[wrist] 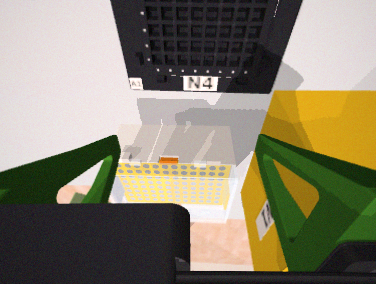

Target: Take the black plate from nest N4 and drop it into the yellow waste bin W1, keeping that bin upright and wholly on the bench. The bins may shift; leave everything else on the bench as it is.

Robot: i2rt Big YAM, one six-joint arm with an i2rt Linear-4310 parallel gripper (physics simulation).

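Frame: origin at the arm's base, x down, y ahead, z right, level; metres.
Seen in the pictures: gripper, fingertip midpoint: (187,142).
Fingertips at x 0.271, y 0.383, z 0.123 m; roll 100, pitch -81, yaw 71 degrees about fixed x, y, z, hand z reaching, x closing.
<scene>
Pixels of each thing's top centre, then the offset from my fingertips to it. "pt": a spot on its surface instead. Level surfaces: height alone.
- black plate, surface spot: (204,36) pt dx +0.042, dy +0.055, dz +0.001 m
- dark nest N4, surface spot: (126,60) pt dx +0.055, dy +0.025, dz -0.055 m
- yellow waste bin W1, top centre: (373,276) dx -0.053, dy -0.062, dz +0.152 m
- clear box with a yellow perforated rack, surface spot: (175,186) pt dx -0.002, dy -0.054, dz -0.003 m
- orange latch, surface spot: (169,160) pt dx +0.019, dy -0.046, dz -0.012 m
- pale bench, surface height: dx +0.067 m
- pinkish surface, surface height: dx +0.070 m
The black plate (204,36) shows at the top of the wrist view as a dark grid of square wells. It sits in the dark nest N4 (126,60), whose white N4 label faces the near side; the far part of both is cut off by the view's edge. The yellow waste bin W1 (327,112) stands at the right, partly behind the right green finger, with its label on the side wall partly covered. My gripper (187,142) is open and empty, its fingers wide apart. In the picture its fingertips lie below the nest's near edge, apart from the plate.
A clear box with a yellow perforated rack (175,186) and an orange latch (169,160) shows between the fingers in the picture, left of the bin. Shadows fall on the pale bench (55,70) between the nest and the box. A pinkish surface (220,242) shows below the box.
</scene>
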